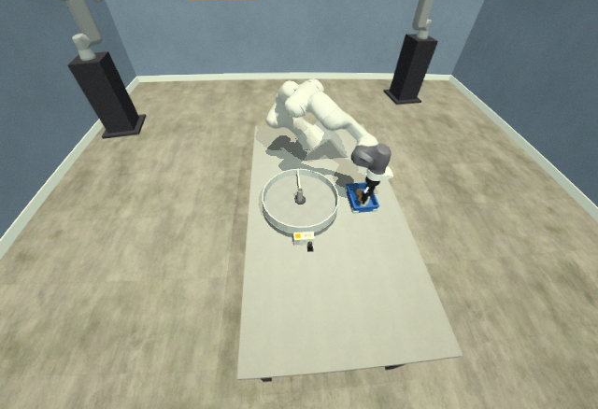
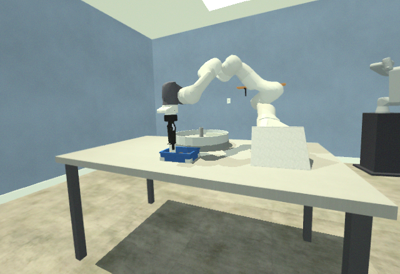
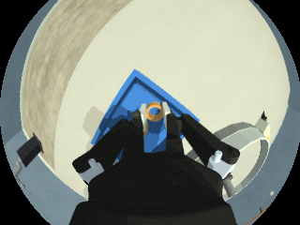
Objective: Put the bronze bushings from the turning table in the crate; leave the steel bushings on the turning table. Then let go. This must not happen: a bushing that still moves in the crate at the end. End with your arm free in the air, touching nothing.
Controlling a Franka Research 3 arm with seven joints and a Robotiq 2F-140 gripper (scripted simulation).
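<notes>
My hand is 50 mm past the crate and 30 mm above it. The rest, counted from my hand: turning table (360 mm to the right, 80 mm behind).
</notes>
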